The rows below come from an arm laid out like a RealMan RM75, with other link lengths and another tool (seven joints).
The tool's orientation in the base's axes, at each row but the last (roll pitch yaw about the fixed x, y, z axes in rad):
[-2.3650, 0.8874, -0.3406]
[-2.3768, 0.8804, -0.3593]
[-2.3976, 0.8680, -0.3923]
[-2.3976, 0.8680, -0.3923]
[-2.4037, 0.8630, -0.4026]
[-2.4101, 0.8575, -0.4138]
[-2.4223, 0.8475, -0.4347]
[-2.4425, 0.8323, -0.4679]
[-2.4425, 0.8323, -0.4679]
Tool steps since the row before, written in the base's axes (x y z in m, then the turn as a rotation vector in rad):
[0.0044, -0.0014, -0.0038, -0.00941, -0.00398, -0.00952]
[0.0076, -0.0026, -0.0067, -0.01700, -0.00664, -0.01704]
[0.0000, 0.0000, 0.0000, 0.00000, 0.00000, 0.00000]
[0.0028, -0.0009, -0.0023, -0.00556, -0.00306, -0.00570]
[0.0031, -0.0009, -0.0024, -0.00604, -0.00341, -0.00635]
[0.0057, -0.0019, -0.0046, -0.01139, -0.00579, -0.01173]
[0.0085, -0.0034, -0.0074, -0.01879, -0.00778, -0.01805]
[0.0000, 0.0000, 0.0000, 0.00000, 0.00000, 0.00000]
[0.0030, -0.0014, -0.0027, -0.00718, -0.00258, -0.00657]
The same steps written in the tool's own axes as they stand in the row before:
[0.0059, -0.0009, -0.0007, 0.00262, 0.01323, 0.00363]
[0.0103, -0.0015, -0.0012, 0.00449, 0.02356, 0.00694]
[0.0000, 0.0000, 0.0000, 0.00000, 0.00000, 0.00000]
[0.0036, -0.0007, -0.0004, 0.00178, 0.00819, 0.00158]
[0.0039, -0.0009, -0.0004, 0.00208, 0.00901, 0.00172]
[0.0074, -0.0014, -0.0008, 0.00357, 0.01657, 0.00367]
[0.0116, -0.0017, -0.0011, 0.00442, 0.02593, 0.00689]
[0.0000, 0.0000, 0.0000, 0.00000, 0.00000, 0.00000]
[0.0042, -0.0005, -0.0004, 0.00133, 0.00958, 0.00279]

